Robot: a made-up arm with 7 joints. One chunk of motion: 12 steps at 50 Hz.
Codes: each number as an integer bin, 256 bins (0 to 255) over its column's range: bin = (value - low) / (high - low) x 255, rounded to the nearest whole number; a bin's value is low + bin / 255 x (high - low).
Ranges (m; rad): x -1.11..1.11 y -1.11..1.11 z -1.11..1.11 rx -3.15..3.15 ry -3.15..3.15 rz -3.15..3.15
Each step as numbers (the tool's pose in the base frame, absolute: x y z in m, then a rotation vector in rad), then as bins.
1 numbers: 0.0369 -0.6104 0.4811 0.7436 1.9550 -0.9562
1 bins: 132 57 183 158 207 89
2 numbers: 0.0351 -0.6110 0.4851 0.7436 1.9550 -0.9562
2 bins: 132 57 183 158 207 89
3 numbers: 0.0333 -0.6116 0.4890 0.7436 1.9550 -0.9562
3 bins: 131 57 184 158 207 89
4 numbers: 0.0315 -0.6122 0.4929 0.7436 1.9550 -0.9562
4 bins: 131 57 184 158 207 89
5 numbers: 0.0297 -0.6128 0.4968 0.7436 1.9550 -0.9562
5 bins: 131 57 185 158 207 89
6 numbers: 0.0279 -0.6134 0.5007 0.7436 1.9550 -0.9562
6 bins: 131 57 185 158 207 89
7 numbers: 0.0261 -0.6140 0.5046 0.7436 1.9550 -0.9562
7 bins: 130 57 185 158 207 89
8 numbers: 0.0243 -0.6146 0.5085 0.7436 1.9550 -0.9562
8 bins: 130 57 186 158 207 89
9 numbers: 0.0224 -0.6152 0.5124 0.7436 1.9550 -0.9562
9 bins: 130 57 186 158 207 89
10 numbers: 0.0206 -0.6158 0.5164 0.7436 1.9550 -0.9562
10 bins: 130 57 187 158 207 89
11 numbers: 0.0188 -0.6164 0.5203 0.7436 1.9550 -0.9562
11 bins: 130 57 187 158 207 89
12 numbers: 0.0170 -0.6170 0.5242 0.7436 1.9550 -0.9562
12 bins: 129 57 188 158 207 89
